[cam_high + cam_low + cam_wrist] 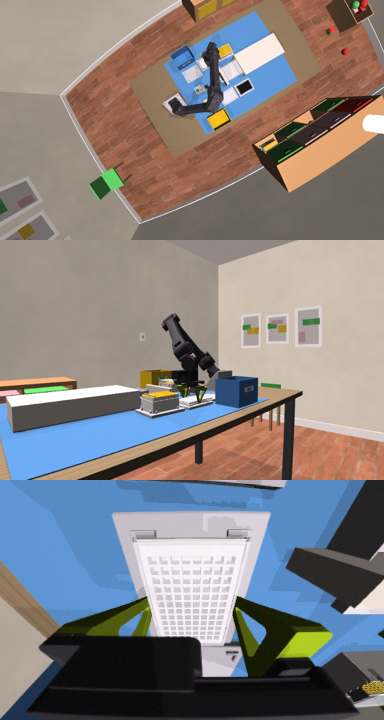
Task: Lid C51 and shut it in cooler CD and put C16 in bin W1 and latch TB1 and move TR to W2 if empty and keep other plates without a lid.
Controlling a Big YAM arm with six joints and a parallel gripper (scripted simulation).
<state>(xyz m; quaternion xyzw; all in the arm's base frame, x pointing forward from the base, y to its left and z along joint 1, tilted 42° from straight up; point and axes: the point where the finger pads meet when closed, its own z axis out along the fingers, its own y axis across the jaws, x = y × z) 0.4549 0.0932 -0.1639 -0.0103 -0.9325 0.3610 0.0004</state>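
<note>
Now: hand right at the white plate. From my hand the other things lie so: tip rack TR (170 mm ahead, 30 mm above, 20 mm to the right); nest label N1 (110 mm ahead, 10 mm to the right, 10 mm below); plate lid (right at my hand).
</note>
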